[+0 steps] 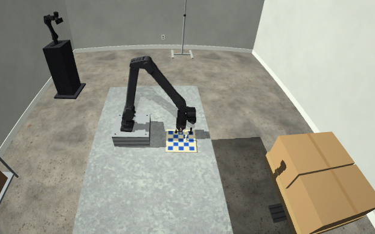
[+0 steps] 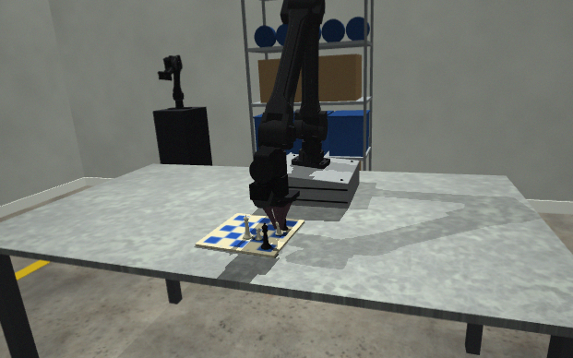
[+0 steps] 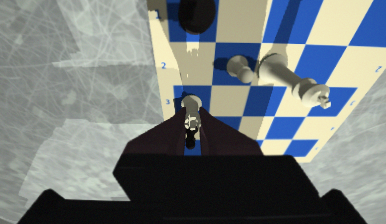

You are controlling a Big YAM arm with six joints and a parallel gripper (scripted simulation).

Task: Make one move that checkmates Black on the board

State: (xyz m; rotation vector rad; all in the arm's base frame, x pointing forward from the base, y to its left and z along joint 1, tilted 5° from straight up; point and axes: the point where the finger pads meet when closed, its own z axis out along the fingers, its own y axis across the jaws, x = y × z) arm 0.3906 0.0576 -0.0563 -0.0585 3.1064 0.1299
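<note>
Now: the white crowned piece 1 cm below my hand. Also, from my hand: white pawn 4 cm to the right, 4 cm ahead, 1 cm below; tall black piece 8 cm ahead, 1 cm above; black pawn 3 cm behind, 1 cm below.
</note>
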